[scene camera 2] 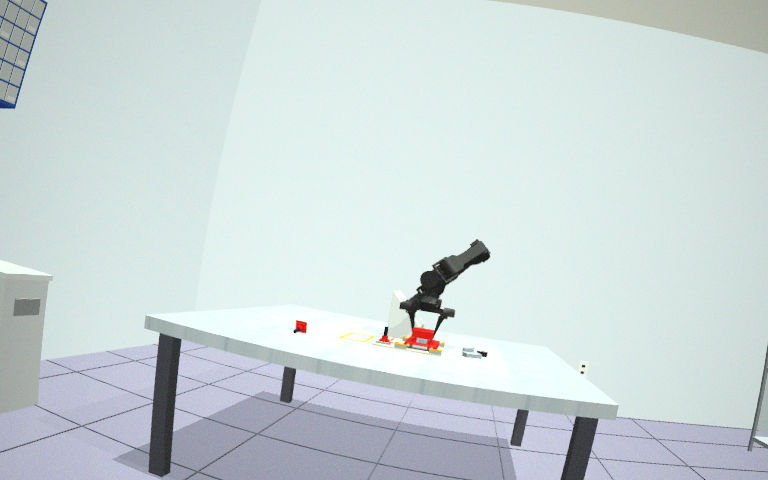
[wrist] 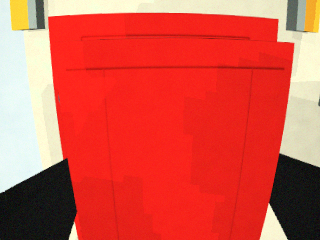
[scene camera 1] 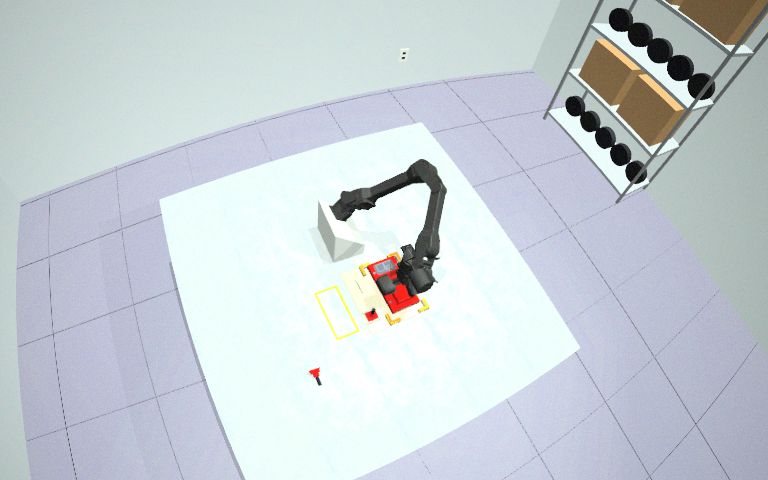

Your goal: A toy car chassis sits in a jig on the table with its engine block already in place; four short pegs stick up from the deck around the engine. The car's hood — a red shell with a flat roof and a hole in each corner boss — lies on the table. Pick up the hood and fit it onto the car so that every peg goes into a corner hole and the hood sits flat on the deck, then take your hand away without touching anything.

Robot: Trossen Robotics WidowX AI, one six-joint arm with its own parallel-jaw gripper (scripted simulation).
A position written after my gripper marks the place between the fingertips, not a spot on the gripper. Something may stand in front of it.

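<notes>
My gripper (scene camera 2: 423,334) carries a red hood (wrist: 159,130). My gripper is also visible in the wrist view (wrist: 172,165).
</notes>
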